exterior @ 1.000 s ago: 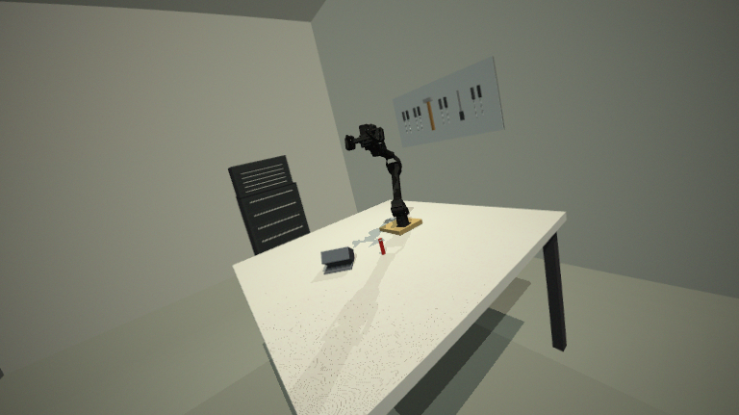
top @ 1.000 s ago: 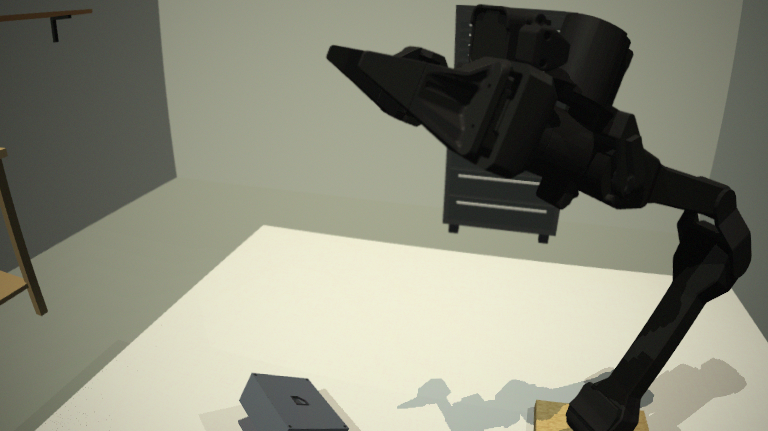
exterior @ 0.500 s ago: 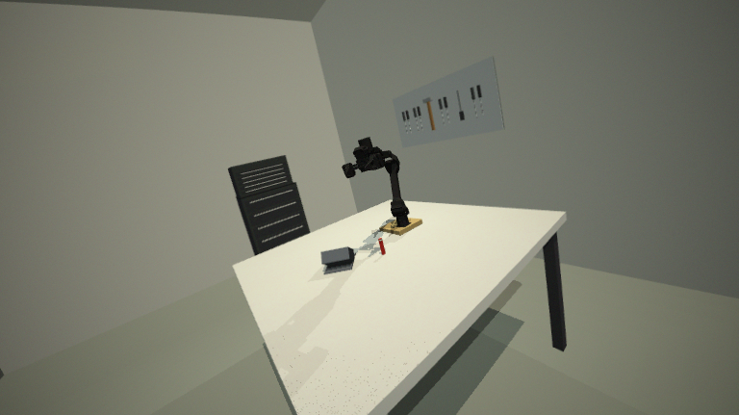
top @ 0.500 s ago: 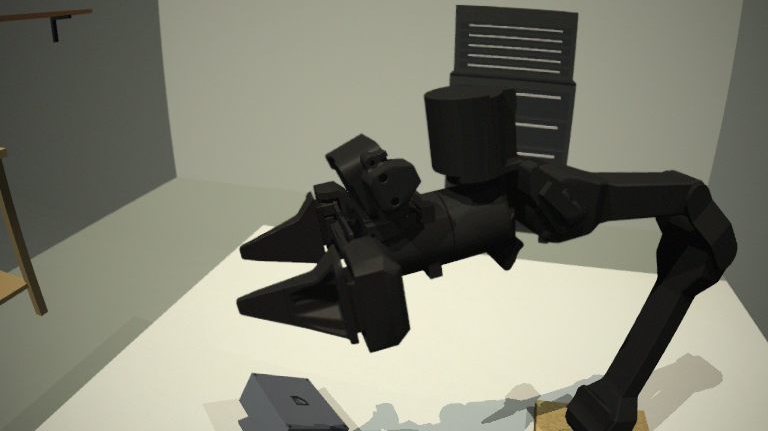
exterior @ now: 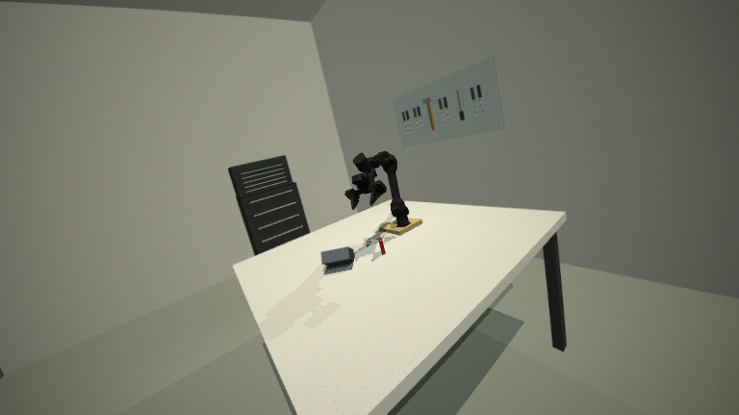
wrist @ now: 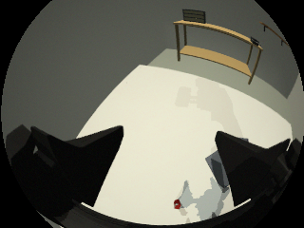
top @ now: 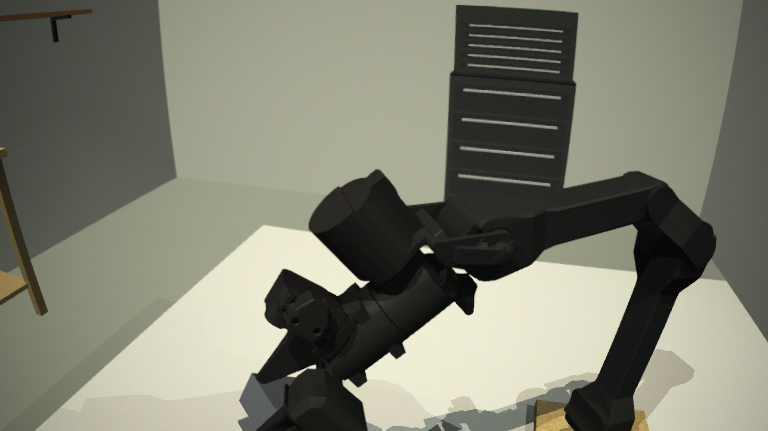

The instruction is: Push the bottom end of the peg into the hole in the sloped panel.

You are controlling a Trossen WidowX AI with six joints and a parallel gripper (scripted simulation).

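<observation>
Right now my gripper tip is 22 cm above the red peg, 11 cm past it and 6 cm to the left of it. Also, from my gripper tip: grey sloped panel 23 cm below, 20 cm to the right, 5 cm ahead.
</observation>
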